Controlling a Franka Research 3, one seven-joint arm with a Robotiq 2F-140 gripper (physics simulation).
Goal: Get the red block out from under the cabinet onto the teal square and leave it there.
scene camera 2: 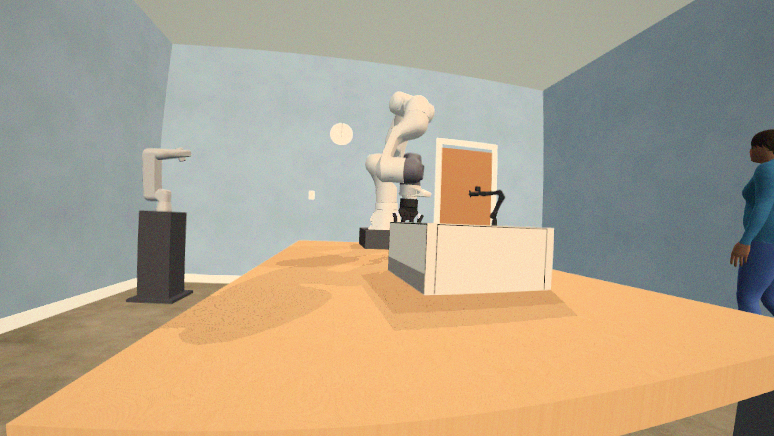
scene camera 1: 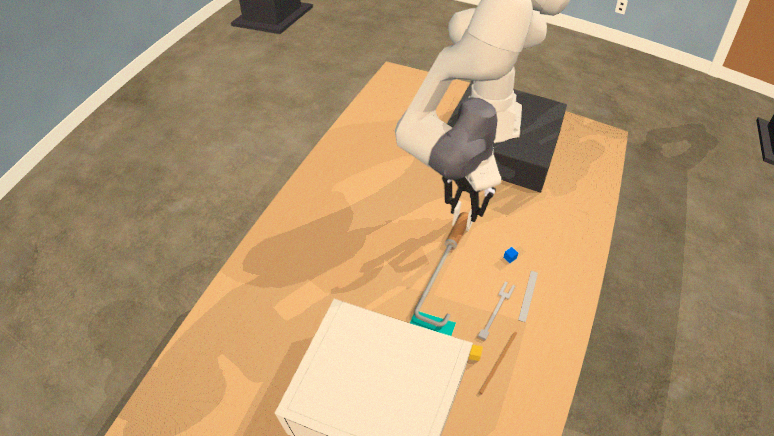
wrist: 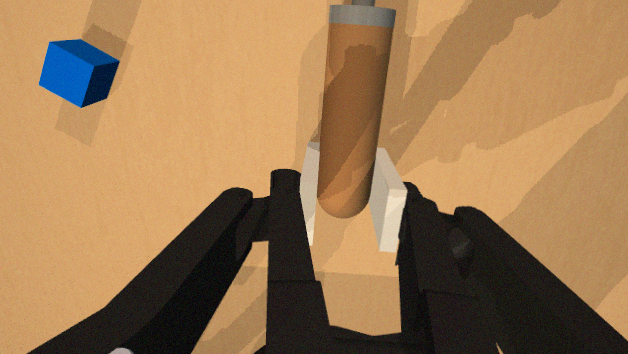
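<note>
My gripper (scene camera 1: 463,216) (wrist: 343,168) is shut on the wooden handle of a hooked metal tool (scene camera 1: 433,278) (wrist: 352,100). The tool's long grey rod points toward the cabinet, and its bent hook end is over the teal square (scene camera 1: 448,327) in scene camera 1, close to the cabinet's edge. Whether the hook touches the square I cannot tell. The white cabinet (scene camera 1: 379,368) (scene camera 2: 487,259) hides part of the teal square in that view. The red block does not show in any view. The gripper's fingertips are hidden behind the cabinet in scene camera 2.
A blue block (scene camera 1: 510,255) (wrist: 77,72) lies right of the tool. A grey fork-like tool (scene camera 1: 494,314), a flat grey strip (scene camera 1: 528,296) and a thin brown stick (scene camera 1: 497,363) lie farther right. A yellow block (scene camera 1: 475,353) is beside the cabinet's right edge.
</note>
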